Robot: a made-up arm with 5 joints.
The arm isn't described. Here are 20 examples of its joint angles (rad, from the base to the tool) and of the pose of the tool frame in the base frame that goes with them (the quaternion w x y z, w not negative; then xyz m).
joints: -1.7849 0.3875 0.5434 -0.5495 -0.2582
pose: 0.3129 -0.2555 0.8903 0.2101 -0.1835 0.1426 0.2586
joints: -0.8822 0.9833 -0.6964 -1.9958 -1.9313
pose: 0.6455 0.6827 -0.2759 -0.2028 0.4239 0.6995 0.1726
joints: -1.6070 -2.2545 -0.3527 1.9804 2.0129
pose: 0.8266 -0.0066 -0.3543 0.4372 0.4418 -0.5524 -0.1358
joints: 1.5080 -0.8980 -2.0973 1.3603 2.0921
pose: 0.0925 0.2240 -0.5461 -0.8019 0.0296 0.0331 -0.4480
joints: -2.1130 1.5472 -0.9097 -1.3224 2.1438
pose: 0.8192 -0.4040 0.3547 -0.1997 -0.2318 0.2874 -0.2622
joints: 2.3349 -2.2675 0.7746 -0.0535 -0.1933
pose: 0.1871 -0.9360 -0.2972 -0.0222 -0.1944 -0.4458 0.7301
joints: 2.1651 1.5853 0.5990 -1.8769 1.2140
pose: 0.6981 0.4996 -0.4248 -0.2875 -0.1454 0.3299 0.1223
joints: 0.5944 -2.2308 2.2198 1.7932 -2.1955
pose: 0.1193 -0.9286 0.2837 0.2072 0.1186 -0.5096 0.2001
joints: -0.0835 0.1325 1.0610 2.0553 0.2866
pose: 0.2979 0.7848 0.1565 -0.5205 0.4487 0.9366 0.2222
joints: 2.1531 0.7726 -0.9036 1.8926 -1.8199
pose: 0.0313 0.2216 -0.9360 -0.2718 -0.3232 0.6946 0.5263
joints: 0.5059 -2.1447 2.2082 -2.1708 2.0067
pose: 0.2437 -0.8813 0.3430 0.2152 0.4651 -0.0952 0.2675
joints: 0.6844 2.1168 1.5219 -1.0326 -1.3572
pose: 0.8881 -0.1310 0.4386 0.0412 0.2078 0.2566 0.2577
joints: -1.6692 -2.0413 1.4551 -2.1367 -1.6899
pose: 0.0843 -0.0348 -0.9739 0.2078 0.0475 0.1212 0.0671
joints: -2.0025 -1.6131 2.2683 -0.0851 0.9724
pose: 0.2934 0.2453 -0.8351 -0.3953 0.2673 -0.5928 0.0139
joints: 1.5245 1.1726 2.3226 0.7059 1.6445
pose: 0.1833 -0.9083 -0.3011 0.2250 0.0083 0.7257 0.9114
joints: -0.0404 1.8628 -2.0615 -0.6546 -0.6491
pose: 0.1704 0.7460 0.1600 0.6235 0.2106 0.3744 0.2037
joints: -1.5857 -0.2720 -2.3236 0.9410 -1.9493
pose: 0.8699 -0.3363 -0.2883 -0.2171 0.1912 0.3398 0.0623
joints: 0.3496 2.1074 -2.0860 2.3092 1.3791
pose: 0.5926 0.3436 -0.4156 0.5983 1.1797 0.5479 0.2947
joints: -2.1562 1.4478 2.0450 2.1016 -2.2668
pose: 0.3804 0.0054 -0.6989 0.6057 -0.4427 0.4807 -0.5611
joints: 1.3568 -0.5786 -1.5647 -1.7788 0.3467
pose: 0.0988 -0.0468 -0.9049 -0.4113 -0.0821 -0.4446 0.0667
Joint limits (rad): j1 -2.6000..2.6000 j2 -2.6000..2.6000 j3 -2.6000..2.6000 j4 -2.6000..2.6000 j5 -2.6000..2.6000
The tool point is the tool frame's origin. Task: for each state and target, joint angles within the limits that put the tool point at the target. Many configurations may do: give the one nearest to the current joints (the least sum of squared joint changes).
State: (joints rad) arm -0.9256 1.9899 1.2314 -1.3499 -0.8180
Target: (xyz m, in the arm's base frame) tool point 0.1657 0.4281 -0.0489
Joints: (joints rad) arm -0.7696 2.0440 1.1913 -1.0330 -0.6014
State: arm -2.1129 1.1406 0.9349 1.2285 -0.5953
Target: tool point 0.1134 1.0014 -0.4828
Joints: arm -1.2991 0.8951 1.4088 1.2571 -0.3343
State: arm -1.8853 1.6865 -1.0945 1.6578 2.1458
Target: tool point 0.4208 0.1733 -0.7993
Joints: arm -1.4290 2.1988 -0.5283 1.6505 2.6000
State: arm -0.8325 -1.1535 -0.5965 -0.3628 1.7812
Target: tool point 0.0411 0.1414 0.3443
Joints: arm -1.7000 -1.1085 -0.9560 0.1147 2.1899
